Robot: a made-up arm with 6 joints. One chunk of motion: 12 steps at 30 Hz.
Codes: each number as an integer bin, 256 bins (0 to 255) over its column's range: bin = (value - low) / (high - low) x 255, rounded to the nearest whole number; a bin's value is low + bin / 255 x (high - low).
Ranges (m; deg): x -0.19..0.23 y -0.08..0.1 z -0.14..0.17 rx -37..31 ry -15..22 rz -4..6
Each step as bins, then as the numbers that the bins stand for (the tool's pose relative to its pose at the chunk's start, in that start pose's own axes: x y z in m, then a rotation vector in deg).
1 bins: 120 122 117 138 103 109
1 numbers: 0.0076 0.0061 0.0022 -0.20 -0.05 0.27
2 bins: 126 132 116 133 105 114
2 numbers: 0.0175 0.0132 0.0010 -1.53 0.24 0.47
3 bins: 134 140 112 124 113 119
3 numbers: 0.0307 0.0188 -0.0038 -3.93 1.40 0.67
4 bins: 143 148 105 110 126 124
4 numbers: 0.0455 0.0245 -0.0124 -7.67 3.28 0.86
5 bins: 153 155 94 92 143 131
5 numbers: 0.0620 0.0294 -0.0257 -12.47 5.75 1.14
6 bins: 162 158 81 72 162 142
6 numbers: 0.0768 0.0315 -0.0415 -17.80 8.51 1.57
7 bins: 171 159 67 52 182 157
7 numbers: 0.0916 0.0322 -0.0585 -23.13 11.41 2.16
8 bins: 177 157 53 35 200 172
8 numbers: 0.1015 0.0308 -0.0756 -27.67 14.02 2.75
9 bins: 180 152 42 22 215 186
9 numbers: 0.1065 0.0273 -0.0889 -31.13 16.20 3.29
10 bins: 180 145 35 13 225 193
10 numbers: 0.1065 0.0224 -0.0975 -33.53 17.65 3.57
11 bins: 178 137 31 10 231 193
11 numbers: 0.1032 0.0167 -0.1023 -34.33 18.52 3.57
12 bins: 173 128 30 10 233 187
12 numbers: 0.0949 0.0104 -0.1035 -34.33 18.81 3.33
